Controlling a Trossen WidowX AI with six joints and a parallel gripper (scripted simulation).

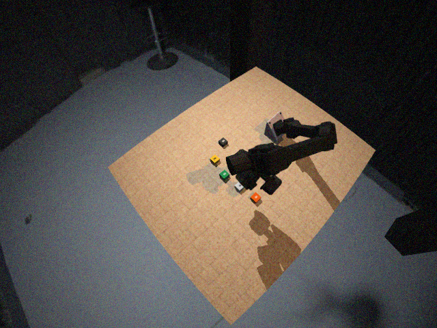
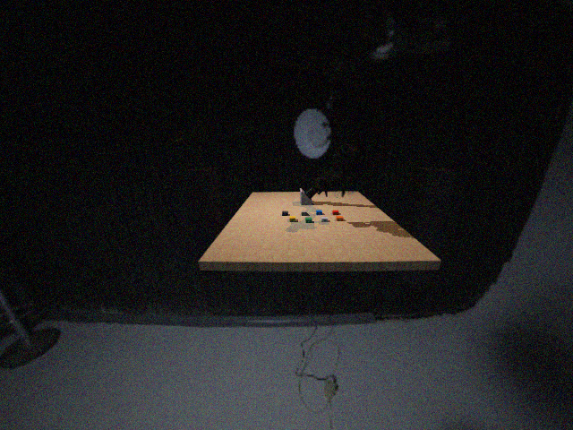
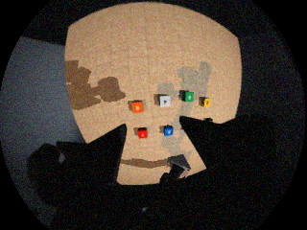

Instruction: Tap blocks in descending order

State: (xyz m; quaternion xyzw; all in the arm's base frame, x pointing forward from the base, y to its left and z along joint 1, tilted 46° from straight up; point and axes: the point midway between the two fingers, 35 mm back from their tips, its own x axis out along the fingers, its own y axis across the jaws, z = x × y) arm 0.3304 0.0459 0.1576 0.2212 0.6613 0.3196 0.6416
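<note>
Right now the blue block is 12 cm below my gripper tip, 10 cm behind it and 7 cm to the right of it. Also, from my gripper tip: white block: 12 cm below, 5 cm to the right, 1 cm ahead; then red block: 12 cm below, 10 cm behind, 2 cm to the left; then orange block: 12 cm below, 3 cm to the left.
</note>
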